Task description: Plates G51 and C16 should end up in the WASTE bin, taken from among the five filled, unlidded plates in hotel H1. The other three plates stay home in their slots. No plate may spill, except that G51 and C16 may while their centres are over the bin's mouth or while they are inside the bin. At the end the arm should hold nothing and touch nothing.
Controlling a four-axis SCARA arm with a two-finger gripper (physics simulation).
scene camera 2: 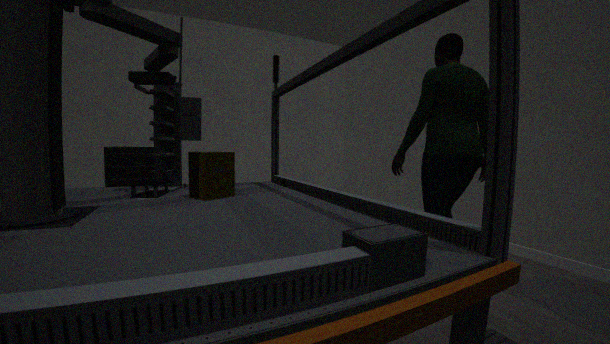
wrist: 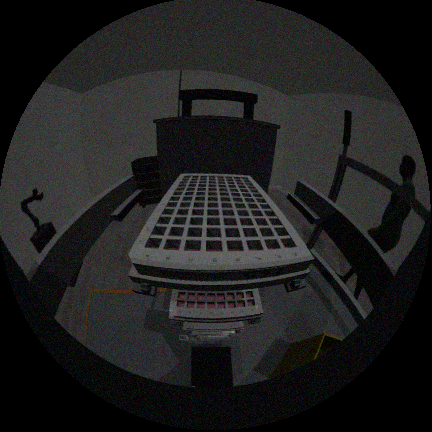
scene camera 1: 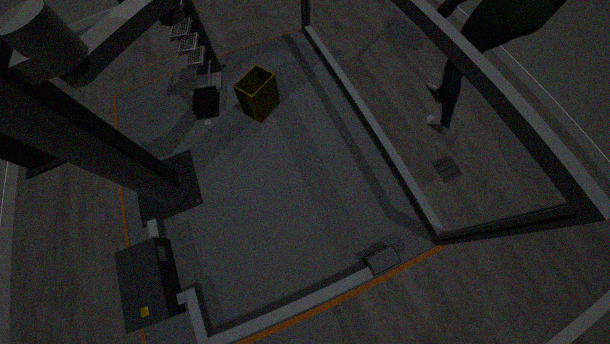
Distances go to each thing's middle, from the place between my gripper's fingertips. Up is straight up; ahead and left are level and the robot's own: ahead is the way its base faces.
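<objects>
My hand's sitting 450 mm above the grey cabinet point(scene camera 1: 142, 277), and it's 470 mm past the cabinet and 960 mm to the left of it.
</objects>
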